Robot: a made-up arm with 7 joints. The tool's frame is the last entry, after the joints. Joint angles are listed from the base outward.
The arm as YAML. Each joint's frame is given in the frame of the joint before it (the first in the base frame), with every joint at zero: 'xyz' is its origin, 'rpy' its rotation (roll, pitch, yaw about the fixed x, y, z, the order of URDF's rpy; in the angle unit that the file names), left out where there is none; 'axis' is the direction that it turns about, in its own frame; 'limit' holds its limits. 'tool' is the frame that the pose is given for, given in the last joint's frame.
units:
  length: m
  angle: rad
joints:
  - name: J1
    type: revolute
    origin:
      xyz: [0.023, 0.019, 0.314]
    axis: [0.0, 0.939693, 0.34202]
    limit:
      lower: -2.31
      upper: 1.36
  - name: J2
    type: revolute
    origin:
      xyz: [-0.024, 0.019, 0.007]
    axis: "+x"
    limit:
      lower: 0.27
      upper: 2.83
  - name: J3
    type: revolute
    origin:
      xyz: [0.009, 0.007, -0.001]
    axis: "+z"
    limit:
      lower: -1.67
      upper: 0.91
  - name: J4
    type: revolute
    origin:
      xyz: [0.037, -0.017, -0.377]
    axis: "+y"
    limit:
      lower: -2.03
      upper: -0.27
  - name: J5
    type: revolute
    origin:
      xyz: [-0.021, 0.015, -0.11]
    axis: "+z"
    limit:
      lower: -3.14
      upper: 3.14
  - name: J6
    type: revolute
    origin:
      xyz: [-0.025, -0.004, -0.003]
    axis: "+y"
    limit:
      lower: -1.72
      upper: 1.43
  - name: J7
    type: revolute
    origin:
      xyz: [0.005, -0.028, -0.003]
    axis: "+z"
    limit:
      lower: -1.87
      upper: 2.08
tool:
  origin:
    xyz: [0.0, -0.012, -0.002]
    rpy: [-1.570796, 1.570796, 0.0]
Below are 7 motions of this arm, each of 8 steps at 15 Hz.
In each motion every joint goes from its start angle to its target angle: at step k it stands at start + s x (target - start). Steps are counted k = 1, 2, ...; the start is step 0. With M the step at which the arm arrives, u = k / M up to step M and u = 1 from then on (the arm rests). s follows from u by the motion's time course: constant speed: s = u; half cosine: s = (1 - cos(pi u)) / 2; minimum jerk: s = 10 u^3 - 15 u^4 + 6 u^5.
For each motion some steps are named. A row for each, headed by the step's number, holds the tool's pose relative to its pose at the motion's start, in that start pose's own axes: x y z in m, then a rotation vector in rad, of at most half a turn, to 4 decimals.
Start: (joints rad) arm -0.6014 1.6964 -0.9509 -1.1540 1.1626 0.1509 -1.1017
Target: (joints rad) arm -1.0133 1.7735 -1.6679 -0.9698 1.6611 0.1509 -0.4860
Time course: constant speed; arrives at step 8
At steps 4, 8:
4: -0.0075 0.0064 0.0061 -0.4469 0.0858 0.1257
8: -0.0179 0.0197 0.0137 -0.8985 0.0799 0.3041

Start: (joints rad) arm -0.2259 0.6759 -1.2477 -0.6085 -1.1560 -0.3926 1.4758
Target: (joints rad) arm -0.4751 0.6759 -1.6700 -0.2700 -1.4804 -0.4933 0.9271
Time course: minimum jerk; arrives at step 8
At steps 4, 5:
4: -0.0241 -0.0120 0.0500 0.5556 0.0516 0.2668
5: -0.0384 -0.0208 0.0736 0.7944 0.0938 0.3982

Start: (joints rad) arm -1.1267 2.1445 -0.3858 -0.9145 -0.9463 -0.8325 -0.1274
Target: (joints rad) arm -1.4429 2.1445 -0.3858 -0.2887 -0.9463 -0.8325 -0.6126
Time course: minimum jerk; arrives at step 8
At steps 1, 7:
1: -0.0014 -0.0002 -0.0011 0.0004 0.0033 0.0091
7: -0.0747 -0.0486 -0.0618 -0.0532 0.2845 0.4415

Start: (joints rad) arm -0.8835 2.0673 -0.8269 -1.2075 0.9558 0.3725 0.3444
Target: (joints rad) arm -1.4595 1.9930 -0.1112 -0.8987 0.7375 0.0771 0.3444
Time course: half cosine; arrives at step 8
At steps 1, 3, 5, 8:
1: 0.0003 -0.0051 0.0020 -0.0251 -0.0129 -0.0474
3: -0.0043 -0.0379 0.0211 -0.2093 -0.1162 -0.3721
5: -0.0259 -0.0667 0.0571 -0.4895 -0.2914 -0.7907
8: -0.0492 -0.0711 0.0876 -0.7355 -0.4506 -1.0883

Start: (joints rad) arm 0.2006 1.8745 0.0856 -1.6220 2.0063 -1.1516 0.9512
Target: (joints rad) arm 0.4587 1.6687 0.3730 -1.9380 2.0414 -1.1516 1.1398
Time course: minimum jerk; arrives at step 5
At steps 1, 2, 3, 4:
1: -0.0040 0.0002 0.0007 -0.0310 -0.0074 -0.0022
2: -0.0219 0.0002 0.0021 -0.1666 -0.0368 -0.0153
3: -0.0473 -0.0021 -0.0002 -0.3473 -0.0676 -0.0407
4: -0.0653 -0.0052 -0.0048 -0.4680 -0.0816 -0.0618

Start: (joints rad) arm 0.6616 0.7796 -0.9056 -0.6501 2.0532 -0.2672 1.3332
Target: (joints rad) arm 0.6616 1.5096 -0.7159 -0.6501 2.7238 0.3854 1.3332
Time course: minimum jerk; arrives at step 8
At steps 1, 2, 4, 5, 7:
1: -0.0002 -0.0030 -0.0052 -0.0073 -0.0010 -0.0066
2: -0.0024 -0.0189 -0.0335 -0.0487 -0.0047 -0.0391
4: -0.0373 -0.0785 -0.1649 -0.2515 0.0164 -0.1038
5: -0.0745 -0.1011 -0.2380 -0.3604 0.0512 -0.0779
7: -0.1314 -0.1152 -0.3173 -0.4619 0.1045 0.0056

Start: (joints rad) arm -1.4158 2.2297 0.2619 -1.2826 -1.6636 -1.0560 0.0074
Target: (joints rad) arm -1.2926 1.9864 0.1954 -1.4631 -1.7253 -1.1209 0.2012
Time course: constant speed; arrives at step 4
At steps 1, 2, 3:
1: 0.0288 -0.0165 0.0060 -0.0252 -0.0464 -0.0742
2: 0.0558 -0.0349 0.0133 -0.0507 -0.0909 -0.1484
3: 0.0808 -0.0550 0.0218 -0.0764 -0.1336 -0.2224

